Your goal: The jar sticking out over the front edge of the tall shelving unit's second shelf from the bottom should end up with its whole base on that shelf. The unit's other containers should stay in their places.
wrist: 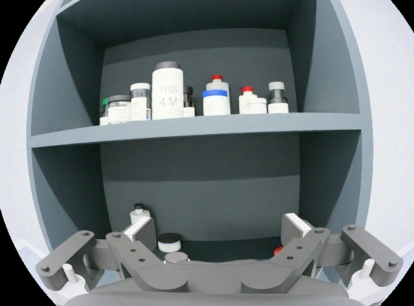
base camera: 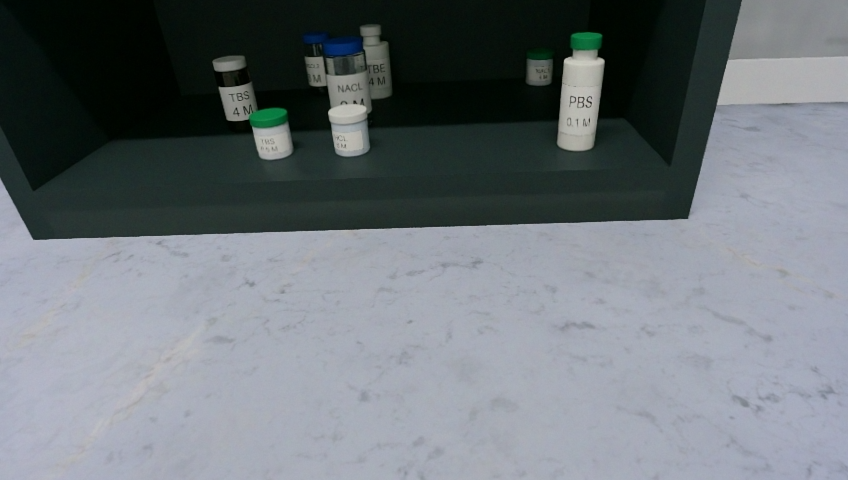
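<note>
The tall dark shelving unit stands ahead. In the wrist view its second shelf from the bottom shows partly, low in the view; my gripper hides its front edge. The jar sticking out over that edge cannot be made out. Behind and between the gripper parts show a black-capped white bottle, a black-lidded white jar, a grey lid and part of a red lid. My gripper is wide open, in front of the unit, with nothing between its fingertips.
The shelf above holds a large TRIS jar, a blue-lidded jar and several others. The bottom compartment holds a PBS bottle, a green-lidded TBS jar, a white-lidded jar and several more. Side panels bound both compartments in the wrist view.
</note>
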